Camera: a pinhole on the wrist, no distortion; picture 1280 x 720 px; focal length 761.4 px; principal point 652.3 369.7 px. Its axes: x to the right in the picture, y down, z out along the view. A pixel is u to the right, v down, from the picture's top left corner.
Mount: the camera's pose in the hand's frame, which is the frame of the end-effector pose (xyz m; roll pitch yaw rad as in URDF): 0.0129 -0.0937 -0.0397 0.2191 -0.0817 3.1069
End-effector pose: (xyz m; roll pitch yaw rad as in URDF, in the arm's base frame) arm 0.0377 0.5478 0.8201 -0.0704 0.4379 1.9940
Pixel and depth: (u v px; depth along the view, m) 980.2 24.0 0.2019
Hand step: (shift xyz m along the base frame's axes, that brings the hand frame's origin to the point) -0.0517 -0.0121 0.1505
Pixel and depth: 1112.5 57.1 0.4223
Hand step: -0.1662 -0.1166 0.3946
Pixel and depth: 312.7 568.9 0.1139
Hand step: 0.0452 0.1302 0.0418
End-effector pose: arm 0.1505 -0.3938 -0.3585 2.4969 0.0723 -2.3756
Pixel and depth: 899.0 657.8 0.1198
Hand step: 0.0428 -0.0069 -0.1369
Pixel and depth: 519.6 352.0 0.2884
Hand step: -0.1358 0.0356 -0.2102
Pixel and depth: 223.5 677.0 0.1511
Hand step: -0.0491 -0.0898 -0.1726
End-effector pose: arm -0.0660 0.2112 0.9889 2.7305 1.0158 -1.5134
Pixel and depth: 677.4 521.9 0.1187
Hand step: 0.0463 0.0871 -0.0746
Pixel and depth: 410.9 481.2 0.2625
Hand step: -0.0231 0.1323 -0.2216
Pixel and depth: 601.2 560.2 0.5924
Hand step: -0.1468 0.4175 -0.3833
